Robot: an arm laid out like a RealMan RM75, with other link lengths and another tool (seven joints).
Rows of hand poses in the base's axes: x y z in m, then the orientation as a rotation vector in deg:
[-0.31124 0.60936 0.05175 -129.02 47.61 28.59]
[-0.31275 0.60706 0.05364 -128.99 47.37 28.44]
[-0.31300 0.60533 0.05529 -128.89 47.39 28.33]
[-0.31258 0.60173 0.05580 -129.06 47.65 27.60]
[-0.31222 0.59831 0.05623 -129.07 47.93 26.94]
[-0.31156 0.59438 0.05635 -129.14 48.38 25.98]
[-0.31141 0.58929 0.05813 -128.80 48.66 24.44]
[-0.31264 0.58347 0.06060 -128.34 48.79 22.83]
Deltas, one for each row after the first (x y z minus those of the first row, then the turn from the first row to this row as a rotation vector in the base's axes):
[-0.00151 -0.00230 0.00189 0.10 -0.19 0.09]
[-0.00176 -0.00403 0.00354 0.17 -0.27 0.01]
[-0.00134 -0.00763 0.00405 -0.16 -0.69 -0.30]
[-0.00098 -0.01105 0.00448 -0.35 -1.06 -0.65]
[-0.00032 -0.01498 0.00460 -0.69 -1.58 -1.18]
[-0.00017 -0.02007 0.00638 -0.69 -2.61 -1.93]
[-0.00140 -0.02589 0.00885 -0.55 -3.75 -2.65]

